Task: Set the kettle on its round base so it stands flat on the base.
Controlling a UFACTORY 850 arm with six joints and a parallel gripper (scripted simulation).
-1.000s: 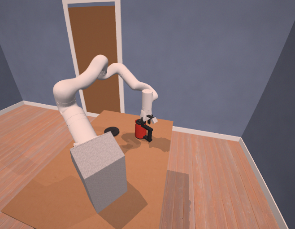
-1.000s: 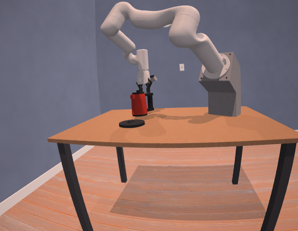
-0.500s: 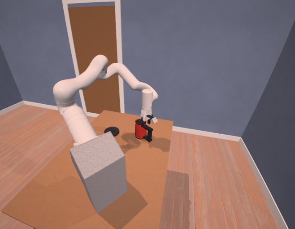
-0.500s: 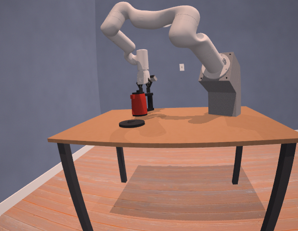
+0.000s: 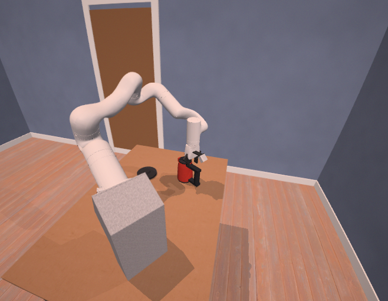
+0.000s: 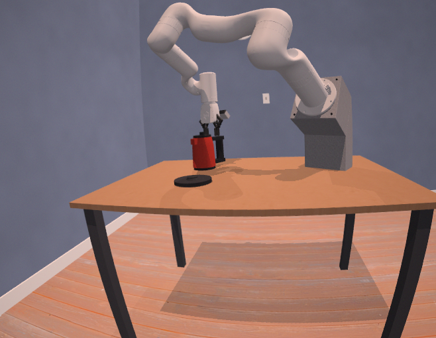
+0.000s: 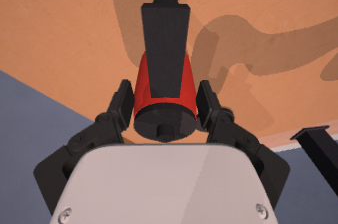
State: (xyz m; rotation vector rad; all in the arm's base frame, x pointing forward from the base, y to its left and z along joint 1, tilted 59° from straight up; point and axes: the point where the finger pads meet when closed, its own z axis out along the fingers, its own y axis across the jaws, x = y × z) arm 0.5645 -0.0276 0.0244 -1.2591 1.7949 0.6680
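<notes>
Right now the red kettle is 80 mm below my hand, 30 mm to the left of it and 10 mm ahead of it. From my hand the other things lie so: round black base (320 mm to the left, 160 mm below, 130 mm behind).
</notes>
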